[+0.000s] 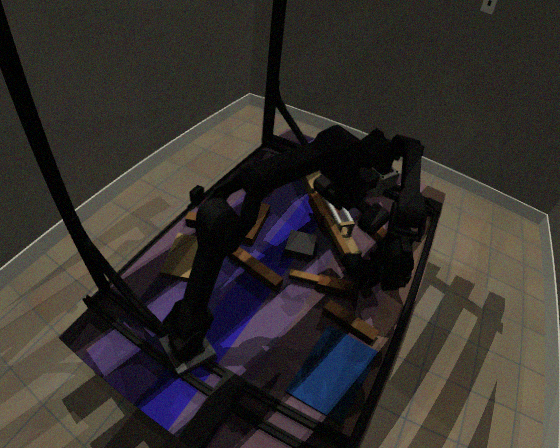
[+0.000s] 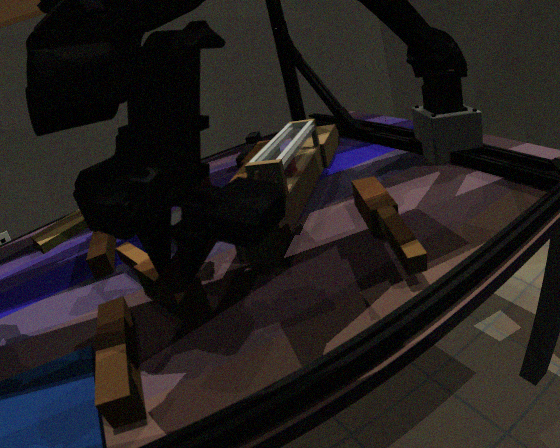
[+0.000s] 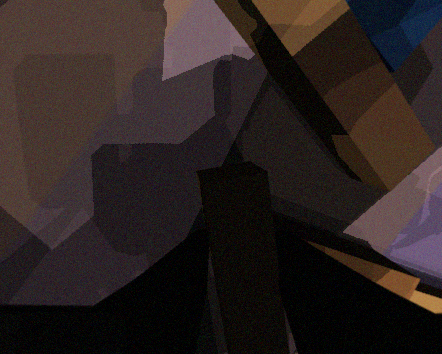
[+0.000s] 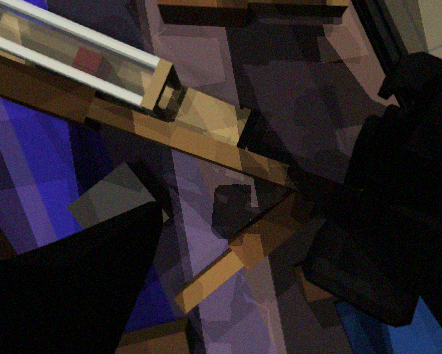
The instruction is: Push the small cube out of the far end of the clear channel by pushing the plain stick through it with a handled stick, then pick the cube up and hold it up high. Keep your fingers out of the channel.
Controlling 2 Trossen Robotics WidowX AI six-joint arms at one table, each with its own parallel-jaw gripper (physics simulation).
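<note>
The clear channel has white rails and a wooden end frame. The small red cube sits inside it. The plain tan stick pokes out of its near end. My left gripper is low, near that end, and shut on the dark, shadowed handle of the handled stick. The stick's far end is hidden in shadow. My right gripper is open and empty, high above the table by the channel's near end.
A long wooden beam runs beside the channel. Loose wooden sticks lie around. There is also a grey flat block and a blue mat.
</note>
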